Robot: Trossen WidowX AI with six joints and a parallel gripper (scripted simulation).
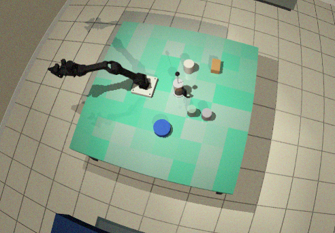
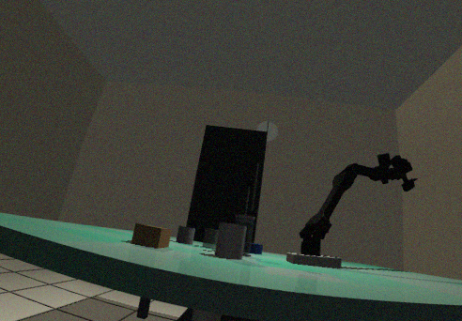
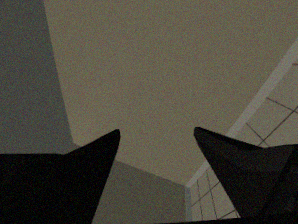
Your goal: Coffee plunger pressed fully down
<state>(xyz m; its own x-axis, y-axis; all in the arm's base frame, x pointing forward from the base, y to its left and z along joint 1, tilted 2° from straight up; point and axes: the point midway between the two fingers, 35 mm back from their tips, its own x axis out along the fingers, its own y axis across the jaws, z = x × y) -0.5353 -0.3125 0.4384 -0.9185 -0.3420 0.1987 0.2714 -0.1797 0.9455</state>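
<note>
My gripper tip is 83 cm short of the coffee press, 37 cm to the right of it and 36 cm above it. Round my gripper tip: orange-brown box (100 cm ahead, 70 cm to the left, 47 cm below).
</note>
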